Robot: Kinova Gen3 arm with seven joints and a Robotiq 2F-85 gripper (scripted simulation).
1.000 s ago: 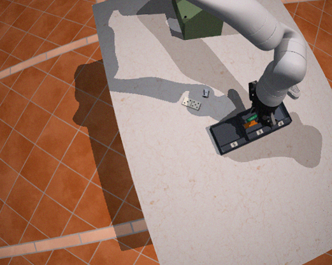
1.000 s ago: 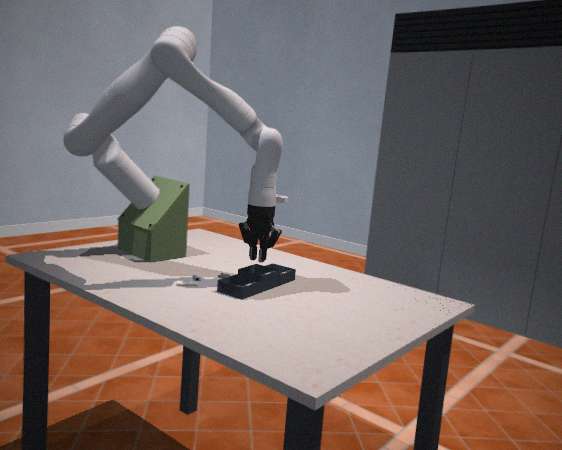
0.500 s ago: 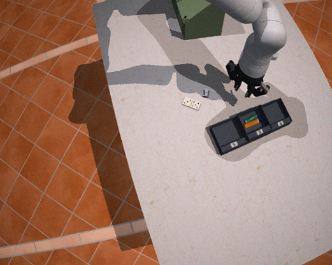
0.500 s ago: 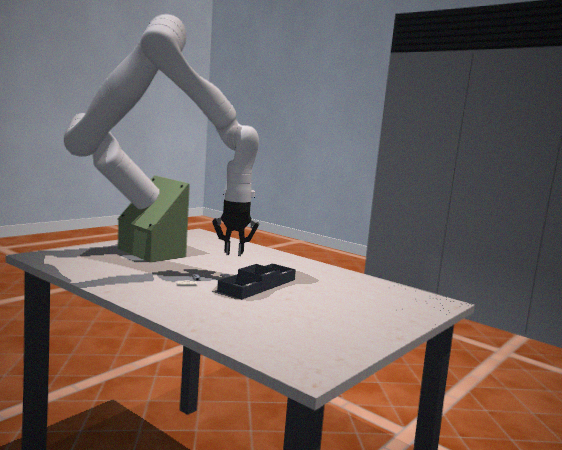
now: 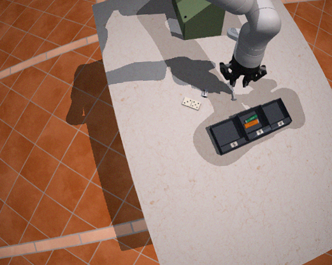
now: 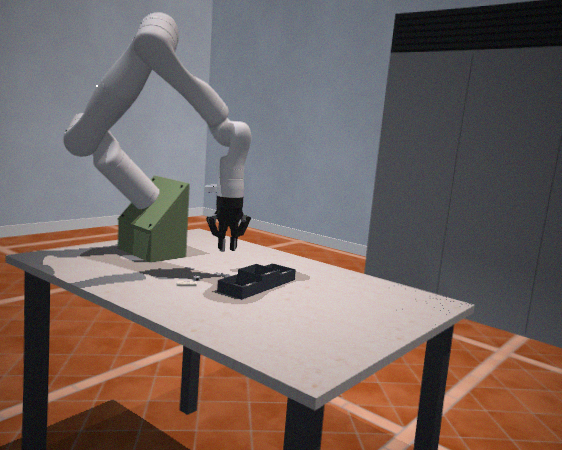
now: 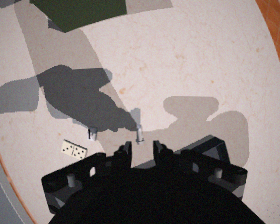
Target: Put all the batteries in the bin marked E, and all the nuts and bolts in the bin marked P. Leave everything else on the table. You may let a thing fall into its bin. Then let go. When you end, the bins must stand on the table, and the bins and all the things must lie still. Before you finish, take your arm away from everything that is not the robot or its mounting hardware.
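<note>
Right now the bolt is 10 mm ahead of my hand and 90 mm below it. The rest, counted from my hand: green battery 90 mm ahead, 30 mm to the left, 80 mm below; metal nut 20 mm behind, 90 mm to the right, 90 mm below; orange battery 100 mm ahead, 30 mm to the left, 80 mm below.
</note>
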